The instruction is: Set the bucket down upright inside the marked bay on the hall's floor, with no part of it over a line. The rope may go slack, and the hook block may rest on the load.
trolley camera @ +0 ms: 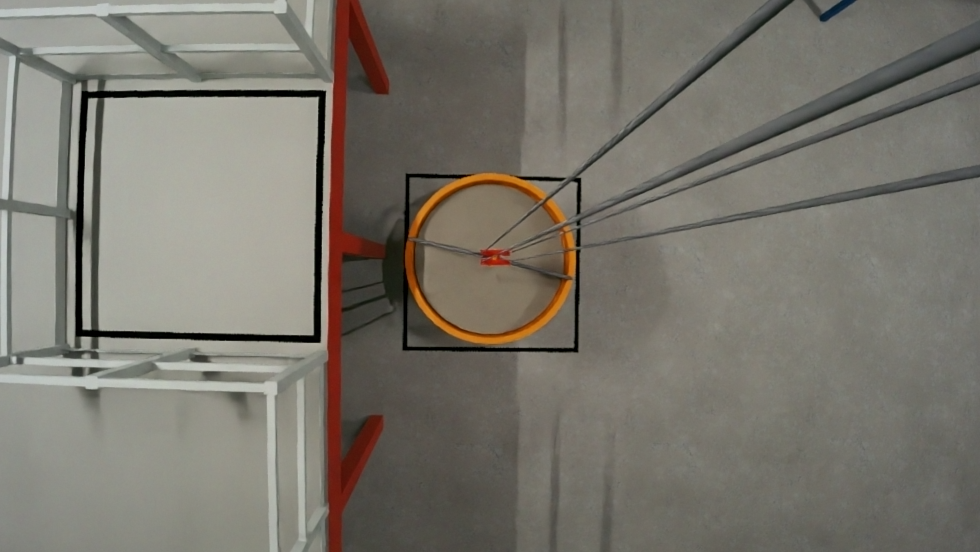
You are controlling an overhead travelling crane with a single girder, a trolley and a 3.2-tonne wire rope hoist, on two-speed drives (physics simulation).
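The bucket [491, 339] shows from above as an orange ring-shaped rim around a grey inside, and it looks upright. The marked bay [438, 349] is a black square outline on the hall's floor around it. In this view the rim overlaps the bay's top line and touches the left line; a narrow gap shows at the bottom line. The base is hidden, and its height over the floor cannot be told. My red hook block [495, 257] is over the bucket's middle, with two sling legs running from it to opposite sides of the rim. It is shut on the bucket.
A red beam [335, 411] with braces runs along the bay's left side. Beyond it is a pale platform with a larger black square outline [318, 205] and white railings [271, 466]. Hoist ropes cross the upper right. A blue part [836, 9] shows at the top right.
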